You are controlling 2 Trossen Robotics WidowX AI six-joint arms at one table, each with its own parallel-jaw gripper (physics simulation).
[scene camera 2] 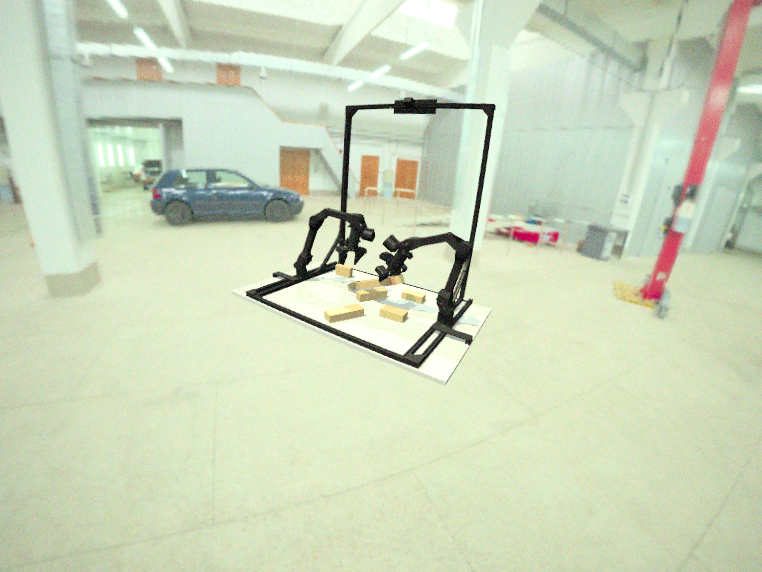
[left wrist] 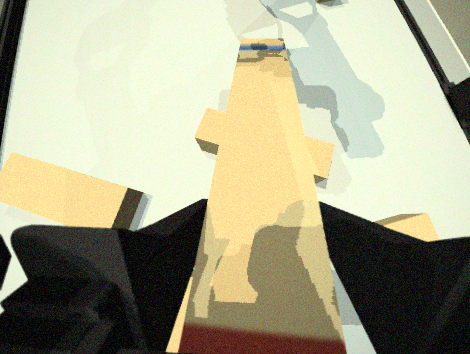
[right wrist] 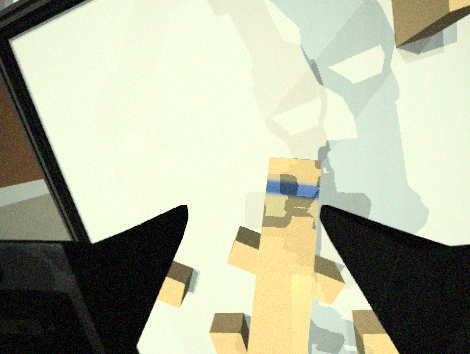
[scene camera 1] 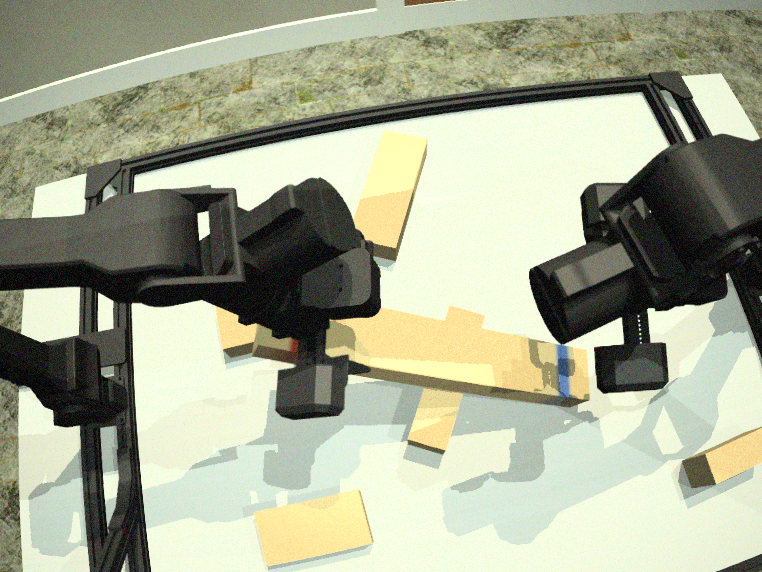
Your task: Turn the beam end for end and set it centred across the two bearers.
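Pixels of known places: left gripper, fingertip midpoint: [scene camera 2: 383,279] [left wrist: 260,206] [scene camera 1: 367,337]; right gripper, fingertip midpoint: [scene camera 2: 348,265] [right wrist: 253,211]; left arm's base, origin of the base link: [scene camera 2: 444,322] [scene camera 1: 103,402]; right arm's base, origin of the base link: [scene camera 2: 301,275] [scene camera 1: 759,273].
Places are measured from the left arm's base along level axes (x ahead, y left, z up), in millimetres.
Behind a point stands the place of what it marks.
Observation:
The long tan beam [scene camera 1: 424,347] @(x 405, y -30, z 104 mm) [left wrist: 260,130] @(x 409, y -27, z 102 mm) [right wrist: 287,260] @(x 490, y -53, z 66 mm) has a red band [scene camera 1: 294,346] @(x 283, y -22, z 157 mm) [left wrist: 260,340] @(x 300, y 1, z 151 mm) at its left end in scene camera 1 and a blue band [scene camera 1: 563,369] @(x 565, y -69, z 33 mm) [left wrist: 262,48] @(x 562, y -70, z 34 mm) [right wrist: 292,189] @(x 564, y -71, z 33 mm) at its right end. It passes over a short block [scene camera 1: 435,418] @(x 408, y -91, z 25 mm) [left wrist: 320,155] @(x 402, y -108, z 25 mm) [right wrist: 242,252] @(x 471, y 10, z 25 mm); whether they touch is unclear. My left gripper [left wrist: 260,206] @(x 351, y -13, z 117 mm) is shut on the beam near the red band. My right gripper [right wrist: 253,211] @(x 588, y -34, z 135 mm) is open and empty, above and beyond the blue-banded end. Which blocks are the two bearers cannot be told.
Other tan blocks lie at the top [scene camera 1: 393,190] @(x 420, y 212, z 19 mm), at the bottom [scene camera 1: 313,528] @(x 253, y -188, z 19 mm), at the right [scene camera 1: 729,458] @(x 736, y -226, z 44 mm) and, partly hidden by the left arm, at the left [scene camera 1: 233,332] @(x 192, y 57, z 19 mm). A black frame [scene camera 1: 381,116] @(x 431, y 360, z -3 mm) edges the white table.

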